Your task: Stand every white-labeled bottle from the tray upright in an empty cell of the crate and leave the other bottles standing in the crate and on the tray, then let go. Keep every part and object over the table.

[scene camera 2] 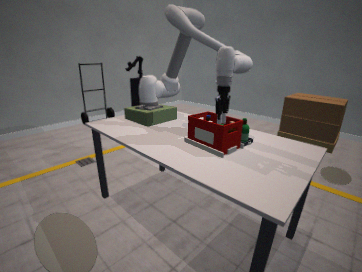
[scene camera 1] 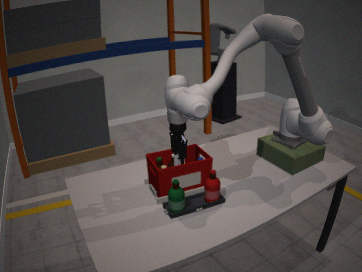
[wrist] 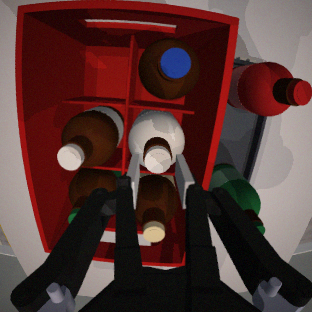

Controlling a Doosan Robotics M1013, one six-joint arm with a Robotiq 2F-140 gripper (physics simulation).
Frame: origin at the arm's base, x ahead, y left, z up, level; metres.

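Seen in the pictures: gripper, fingertip midpoint: [wrist: 157,164]; arm's base at its link origin: [scene camera 2: 149,107] [scene camera 1: 289,141].
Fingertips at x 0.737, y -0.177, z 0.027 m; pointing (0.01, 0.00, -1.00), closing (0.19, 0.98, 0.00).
Pixels of each thing's middle, then the offset from my fingertips to it. "spot": a spot on its surface instead. Level surfaces: height alone.
- red crate at the middle of its body: [wrist: 172,139] [scene camera 1: 185,177] [scene camera 2: 220,129] dx -0.013, dy +0.025, dz -0.044 m
- white bottle at the middle of its body: [wrist: 155,138] dx -0.017, dy +0.003, dz -0.046 m
- dark tray at a spot on its surface: [wrist: 239,142] [scene camera 1: 194,206] spot: dx +0.040, dy +0.156, dz -0.126 m
- green bottle at the middle of its body: [wrist: 235,200] [scene camera 1: 176,195] [scene camera 2: 243,130] dx +0.112, dy +0.115, dz -0.049 m
- red bottle at the middle of its body: [wrist: 264,88] [scene camera 1: 212,185] dx -0.063, dy +0.163, dz -0.049 m
- blue cap at the middle of its body: [wrist: 167,69] dx -0.103, dy +0.033, dz -0.046 m
- cream cap at a spot on its surface: [wrist: 154,232] spot: dx +0.073, dy -0.017, dz +0.031 m
- table at its surface level: dz -0.132 m
The red crate [scene camera 1: 161,184] [scene camera 2: 226,142] [wrist: 19,75] has two columns of three cells. A white bottle [wrist: 156,127] with a brown neck and white cap stands in the middle right cell in the wrist view. My gripper [scene camera 1: 178,159] [scene camera 2: 222,118] [wrist: 157,164] is partly open, its fingertips on either side of that bottle's neck, apart from it. The top left cell is empty. The dark tray [scene camera 1: 196,204] [wrist: 239,142] beside the crate holds a green bottle [scene camera 1: 176,198] [scene camera 2: 245,131] [wrist: 237,187] and a red bottle [scene camera 1: 212,188] [wrist: 262,89], both upright.
Other crate cells hold brown bottles with a blue cap [wrist: 175,63], a white cap [wrist: 70,156], a green cap [wrist: 74,217] and a cream cap [wrist: 154,232]. The arm stands on a green block [scene camera 1: 291,156] [scene camera 2: 151,115] on the table [scene camera 1: 120,240] [scene camera 2: 280,192].
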